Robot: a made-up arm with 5 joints.
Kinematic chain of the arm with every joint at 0, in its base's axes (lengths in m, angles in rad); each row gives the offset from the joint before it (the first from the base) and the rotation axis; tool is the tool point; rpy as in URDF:
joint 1: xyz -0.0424 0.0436 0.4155 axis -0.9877 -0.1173 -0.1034
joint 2: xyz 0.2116 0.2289 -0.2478 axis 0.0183 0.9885 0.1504
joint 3: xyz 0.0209 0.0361 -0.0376 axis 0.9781 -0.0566 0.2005
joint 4: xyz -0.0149 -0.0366 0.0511 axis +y
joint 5: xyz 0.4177 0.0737 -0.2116 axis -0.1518 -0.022 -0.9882
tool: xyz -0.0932 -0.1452 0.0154 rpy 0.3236 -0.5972 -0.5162
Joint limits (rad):
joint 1: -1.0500..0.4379
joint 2: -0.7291..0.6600
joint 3: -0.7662..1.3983
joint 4: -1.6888..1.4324
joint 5: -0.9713..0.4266
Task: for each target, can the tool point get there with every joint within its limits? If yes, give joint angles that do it. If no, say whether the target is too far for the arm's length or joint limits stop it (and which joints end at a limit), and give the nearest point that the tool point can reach.
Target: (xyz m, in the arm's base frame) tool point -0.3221 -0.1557 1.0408
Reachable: no: joint limits stop it (at a limit: joint 1, joint 2, joint 4, joint 5) | nearest point -0.0028 -0.0080 0.8479 | short by 0.401 m
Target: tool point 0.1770 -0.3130 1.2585
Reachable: no: joint limits stop it (at a limit: joint 1, joint 2, joint 5) | nearest point 0.1535 0.0327 0.9163 | short by 0.487 m
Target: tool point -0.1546 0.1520 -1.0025
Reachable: no: too far | nearest point 0.0333 0.1549 -0.4153 | short by 0.617 m
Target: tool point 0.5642 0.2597 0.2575
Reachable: yes | joints -0.3250 -0.0869 0.4490 -0.6490 -0.1512
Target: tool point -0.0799 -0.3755 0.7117
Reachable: no: joint limits stop it (at a limit: joint 1, joint 2, joint 5) | nearest point -0.0107 -0.1089 0.6400 | short by 0.285 m
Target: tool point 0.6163 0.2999 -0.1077
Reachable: yes | joints 0.0493 0.1164 0.5599 -0.0169 -0.7604
